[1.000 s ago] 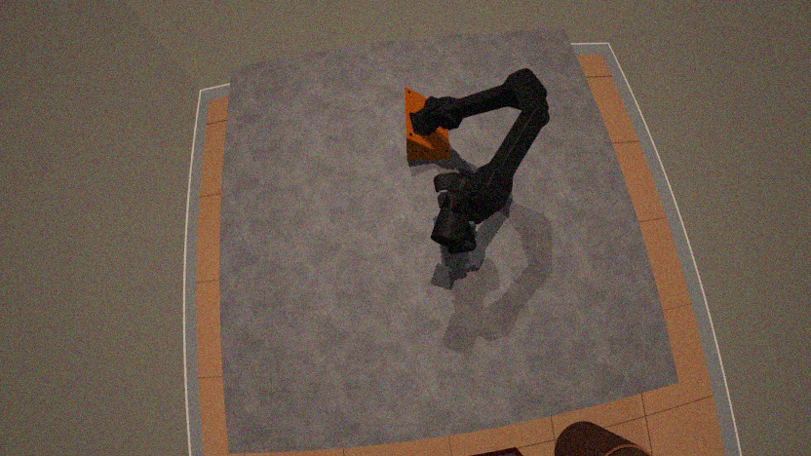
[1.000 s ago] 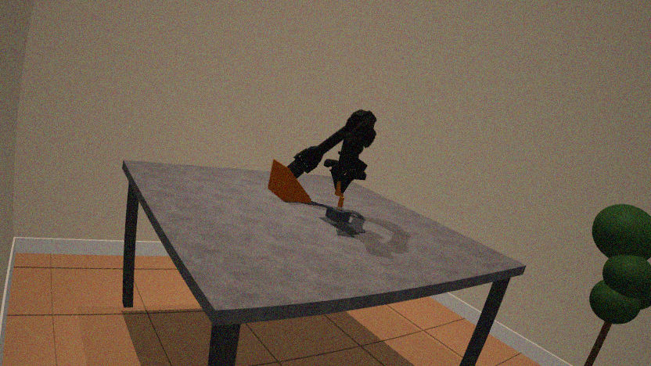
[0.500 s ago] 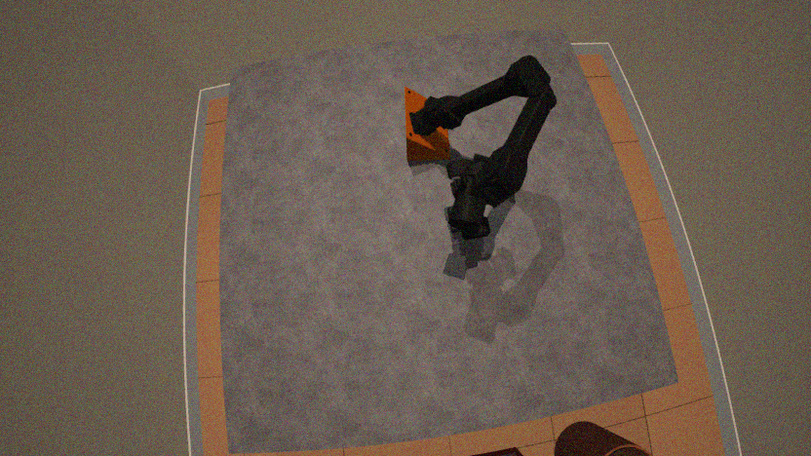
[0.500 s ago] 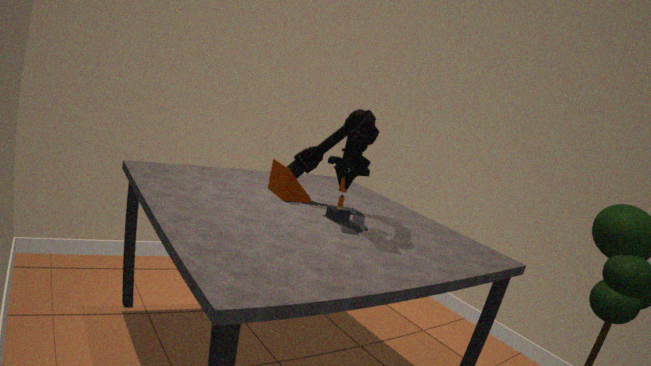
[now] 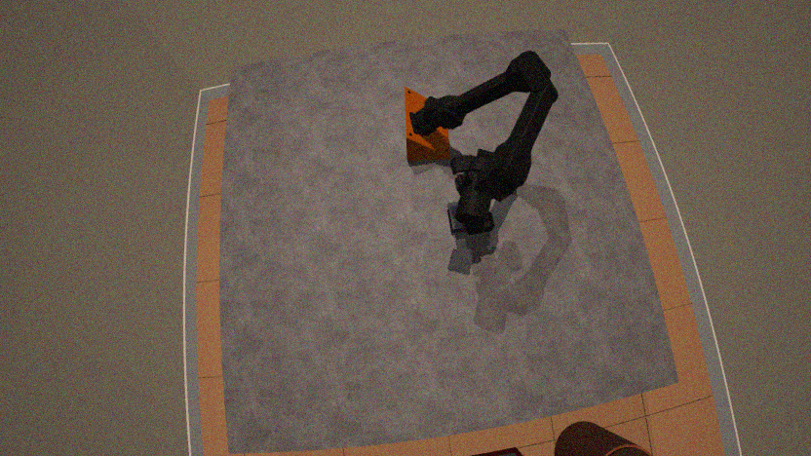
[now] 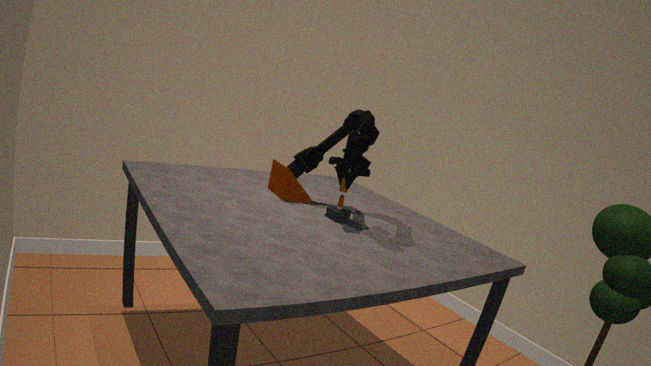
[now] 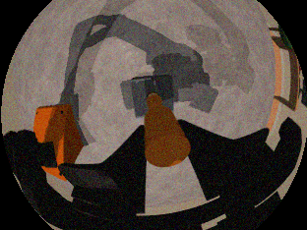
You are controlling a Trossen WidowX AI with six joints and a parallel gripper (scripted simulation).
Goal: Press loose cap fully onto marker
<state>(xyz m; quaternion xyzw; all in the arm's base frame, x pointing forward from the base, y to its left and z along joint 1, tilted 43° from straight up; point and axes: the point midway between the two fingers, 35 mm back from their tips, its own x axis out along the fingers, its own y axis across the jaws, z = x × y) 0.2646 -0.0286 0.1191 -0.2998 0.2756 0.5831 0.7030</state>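
The dark grey holder block is 110 mm below my gripper tip. From my gripper tip the other things lie so: orange cap (10 mm above).
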